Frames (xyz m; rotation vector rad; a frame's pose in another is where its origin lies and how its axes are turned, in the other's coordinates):
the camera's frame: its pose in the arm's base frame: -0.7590 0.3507 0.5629 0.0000 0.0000 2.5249
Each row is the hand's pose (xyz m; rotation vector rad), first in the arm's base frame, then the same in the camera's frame.
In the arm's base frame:
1: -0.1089 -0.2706 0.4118 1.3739 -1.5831 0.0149
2: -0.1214 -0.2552 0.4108 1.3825 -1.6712 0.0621
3: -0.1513 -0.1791 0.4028 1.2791 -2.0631 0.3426
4: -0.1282 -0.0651 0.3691 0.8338 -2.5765 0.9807
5: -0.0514 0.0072 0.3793 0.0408 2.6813 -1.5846
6: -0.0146 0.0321 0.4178 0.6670 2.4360 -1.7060
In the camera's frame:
1: -0.8897 0.1309 -0.1511 -1.2909 -2.1165 -1.3556
2: -0.8706 0.1255 -0.1521 -1.3611 -2.1174 -1.2453
3: -0.8022 0.0808 -0.1601 -1.6679 -1.9505 -0.7777
4: -0.7551 -0.0256 -0.1938 -1.9529 -1.3981 -0.0560
5: -0.7759 -0.1290 -0.1836 -2.0101 -0.6067 0.4077
6: -0.7915 -0.1706 -0.1451 -1.9842 -0.0816 0.5142

